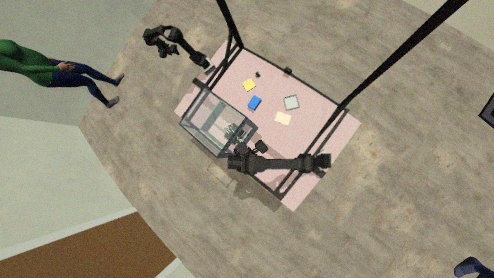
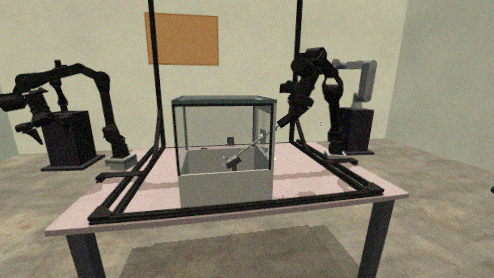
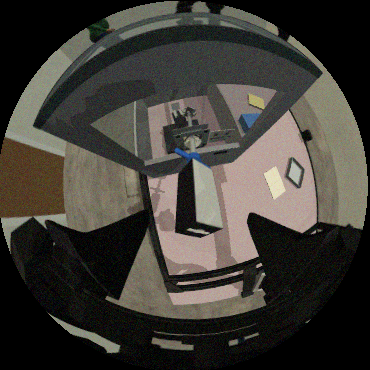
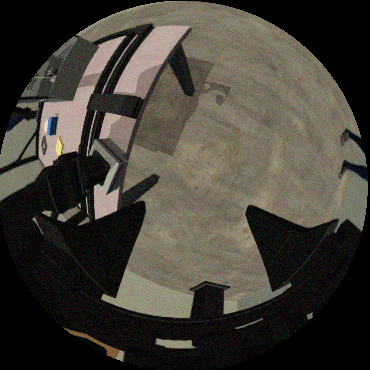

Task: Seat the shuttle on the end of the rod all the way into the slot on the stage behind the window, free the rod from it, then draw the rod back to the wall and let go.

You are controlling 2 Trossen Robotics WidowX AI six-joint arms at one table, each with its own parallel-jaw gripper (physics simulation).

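Pixels of known places: left gripper, fingertip midpoint: (image 2: pixel 289 120) (image 3: pixel 200 217); right gripper, fingertip midpoint: (image 1: pixel 175 54) (image 2: pixel 55 141) (image 4: pixel 198 208); left arm's base at its link origin: (image 1: pixel 323 159) (image 2: pixel 335 152) (image 3: pixel 266 280) (image 4: pixel 35 113); right arm's base at its link origin: (image 1: pixel 205 64) (image 2: pixel 120 156) (image 4: pixel 98 167).
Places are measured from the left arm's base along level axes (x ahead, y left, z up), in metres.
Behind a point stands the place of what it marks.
A glass-walled box (image 2: pixel 224 100) @[z 0.310, x 0.481, y 0.534 m] (image 1: pixel 191 108) @[z 0.313, x 0.647, y 0.468 m] (image 3: pixel 172 68) @[z 0.282, x 0.370, y 0.366 m] stands on the pink table (image 2: pixel 306 171) @[z -0.039, x 0.177, y 0.197 m]. A thin rod (image 2: pixel 246 149) (image 3: pixel 189 121) slants through a port (image 2: pixel 263 135) @[z 0.200, x 0.367, y 0.493 m] (image 3: pixel 186 136) @[z 0.176, x 0.373, y 0.364 m] in the box's side wall. Its inner end meets the shuttle (image 2: pixel 229 160) on a small stage post (image 2: pixel 234 166). The rod's dark block handle (image 2: pixel 284 121) @[z 0.224, x 0.299, y 0.356 m] (image 3: pixel 198 196) @[z 0.244, x 0.296, y 0.341 m] sticks out outside, with a blue mark (image 3: pixel 188 155) @[z 0.203, x 0.336, y 0.355 m] near the wall. My left gripper (image 3: pixel 200 217) @[z 0.224, x 0.278, y 0.336 m] (image 1: pixel 243 150) @[z 0.224, x 0.278, y 0.336 m] is open, its fingers wide on either side of the handle. My right gripper (image 1: pixel 168 51) @[z 0.120, x 1.257, y 0.451 m] (image 4: pixel 198 208) @[z 0.120, x 1.257, y 0.451 m] is open and empty, off the table over the floor.
On the table lie a yellow pad (image 1: pixel 248 84) @[z -0.029, x 0.731, y 0.120 m], a blue block (image 1: pixel 254 102) @[z 0.001, x 0.576, y 0.160 m], a grey framed tile (image 1: pixel 291 102) @[z -0.038, x 0.436, y -0.053 m], a cream card (image 1: pixel 283 118) @[z -0.036, x 0.373, y 0.057 m] and two small black pieces (image 1: pixel 257 74) @[z -0.014, x 0.749, y 0.024 m] (image 1: pixel 288 70) @[z 0.017, x 0.623, y -0.160 m]. Black frame posts (image 2: pixel 298 69) rise at the table edges. A grey arm (image 2: pixel 365 80) stands behind.
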